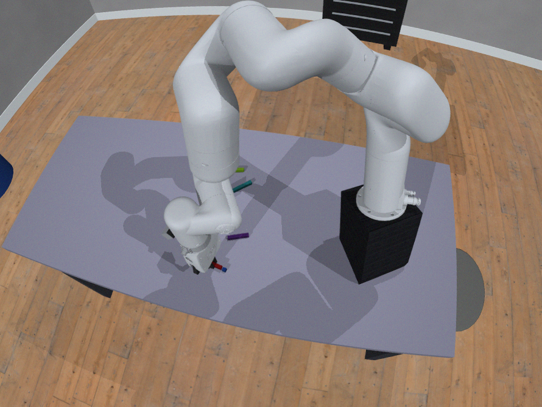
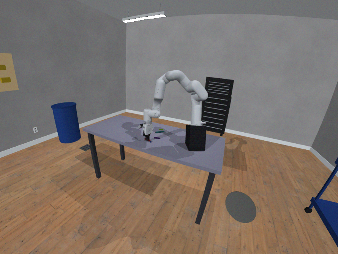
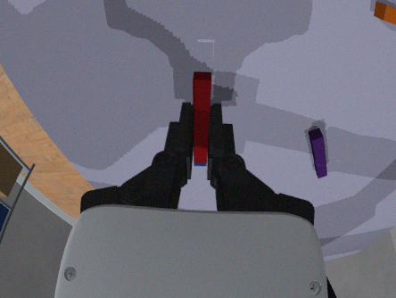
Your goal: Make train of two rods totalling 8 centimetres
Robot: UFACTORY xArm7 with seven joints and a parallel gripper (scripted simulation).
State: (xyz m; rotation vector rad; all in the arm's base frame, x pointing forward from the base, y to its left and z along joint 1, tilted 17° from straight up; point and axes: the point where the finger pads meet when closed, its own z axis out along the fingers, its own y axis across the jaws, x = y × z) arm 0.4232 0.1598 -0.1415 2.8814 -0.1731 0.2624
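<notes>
Right now the small blue rod is 40 mm behind my hand, 10 mm to the left of it and 20 mm below it. From my hand the other things lie so: purple rod (50 mm behind, 100 mm to the right, 20 mm below); then red rod (20 mm below); then orange rod (80 mm ahead, 140 mm to the right, 20 mm below).
</notes>
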